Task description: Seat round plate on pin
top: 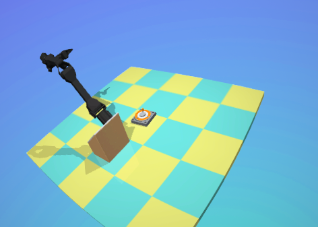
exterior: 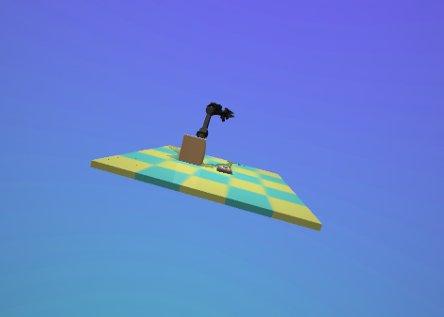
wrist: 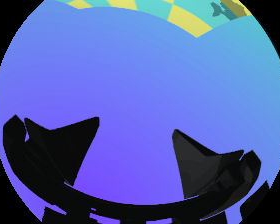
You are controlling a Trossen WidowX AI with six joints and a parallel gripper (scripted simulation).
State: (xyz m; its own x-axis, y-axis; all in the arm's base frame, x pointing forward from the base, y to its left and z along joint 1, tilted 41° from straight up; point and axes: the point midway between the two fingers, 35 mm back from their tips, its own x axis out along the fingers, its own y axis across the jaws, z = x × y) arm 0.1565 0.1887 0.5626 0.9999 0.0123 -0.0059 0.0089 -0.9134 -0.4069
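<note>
My gripper tip is 12 cm short of the round plate, 46 cm to the left of it and 48 cm above it. From my gripper tip the other things lie so: base (10 cm ahead, 48 cm to the right, 49 cm below).
</note>
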